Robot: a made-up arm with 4 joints. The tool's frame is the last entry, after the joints.
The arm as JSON. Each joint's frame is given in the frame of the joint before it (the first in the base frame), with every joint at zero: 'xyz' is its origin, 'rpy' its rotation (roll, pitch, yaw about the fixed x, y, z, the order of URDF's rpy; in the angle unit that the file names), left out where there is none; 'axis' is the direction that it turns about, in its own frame. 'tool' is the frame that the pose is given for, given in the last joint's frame.
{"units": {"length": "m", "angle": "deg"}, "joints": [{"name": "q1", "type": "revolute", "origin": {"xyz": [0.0, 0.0, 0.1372]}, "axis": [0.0, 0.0, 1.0]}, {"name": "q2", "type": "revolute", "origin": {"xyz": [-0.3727, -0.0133, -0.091]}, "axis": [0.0, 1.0, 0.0]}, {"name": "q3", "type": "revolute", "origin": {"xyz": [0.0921, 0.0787, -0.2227]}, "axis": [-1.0, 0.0, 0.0]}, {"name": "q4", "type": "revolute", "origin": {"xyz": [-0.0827, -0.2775, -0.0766]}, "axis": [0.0, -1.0, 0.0]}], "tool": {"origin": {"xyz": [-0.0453, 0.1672, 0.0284]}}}
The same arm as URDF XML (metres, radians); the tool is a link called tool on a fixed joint. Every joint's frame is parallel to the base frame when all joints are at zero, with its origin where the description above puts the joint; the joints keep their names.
<robot name="arm">
  <link name="base"/>
  <link name="link1"/>
  <link name="link2"/>
  <link name="link3"/>
  <link name="link4"/>
  <link name="tool"/>
  <joint name="q1" type="continuous">
    <parent link="base"/>
    <child link="link1"/>
    <origin xyz="0.0000 0.0000 0.1372" rpy="0.0000 0.0000 0.0000"/>
    <axis xyz="0 0 1"/>
  </joint>
  <joint name="q2" type="continuous">
    <parent link="link1"/>
    <child link="link2"/>
    <origin xyz="-0.3727 -0.0133 -0.0910" rpy="0.0000 0.0000 0.0000"/>
    <axis xyz="0 1 0"/>
  </joint>
  <joint name="q3" type="continuous">
    <parent link="link2"/>
    <child link="link3"/>
    <origin xyz="0.0921 0.0787 -0.2227" rpy="0.0000 0.0000 0.0000"/>
    <axis xyz="-1 0 0"/>
  </joint>
  <joint name="q4" type="continuous">
    <parent link="link3"/>
    <child link="link4"/>
    <origin xyz="-0.0827 -0.2775 -0.0766" rpy="0.0000 0.0000 0.0000"/>
    <axis xyz="0 -1 0"/>
  </joint>
  <joint name="tool_fixed" type="fixed">
    <parent link="link4"/>
    <child link="tool"/>
    <origin xyz="-0.0453 0.1672 0.0284" rpy="0.0000 0.0000 0.0000"/>
  </joint>
</robot>

